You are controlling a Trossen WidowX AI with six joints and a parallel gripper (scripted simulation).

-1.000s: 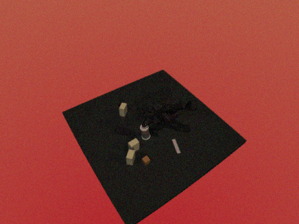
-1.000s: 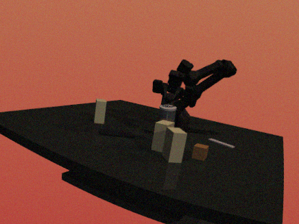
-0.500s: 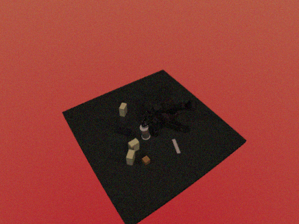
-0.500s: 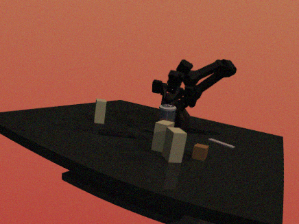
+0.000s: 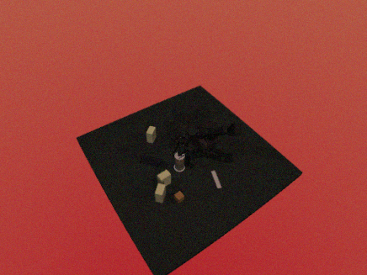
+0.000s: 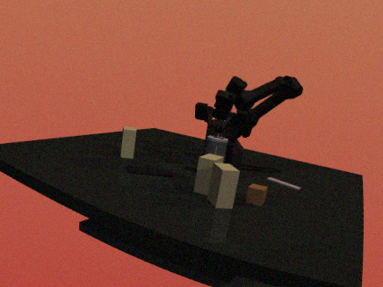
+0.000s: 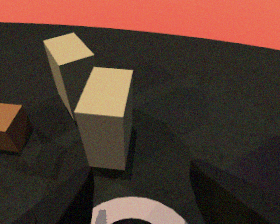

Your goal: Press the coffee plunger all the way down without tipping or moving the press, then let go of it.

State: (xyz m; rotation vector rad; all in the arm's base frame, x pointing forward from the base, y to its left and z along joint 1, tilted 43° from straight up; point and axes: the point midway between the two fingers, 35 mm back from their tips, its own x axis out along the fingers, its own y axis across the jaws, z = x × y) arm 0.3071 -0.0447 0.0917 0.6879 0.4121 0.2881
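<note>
Right now the coffee press is 90 mm below my gripper tip, 40 mm behind it and 10 mm to the left of it. Round my gripper tip: orange cube: 200 mm to the left, 160 mm below, 140 mm ahead.
</note>
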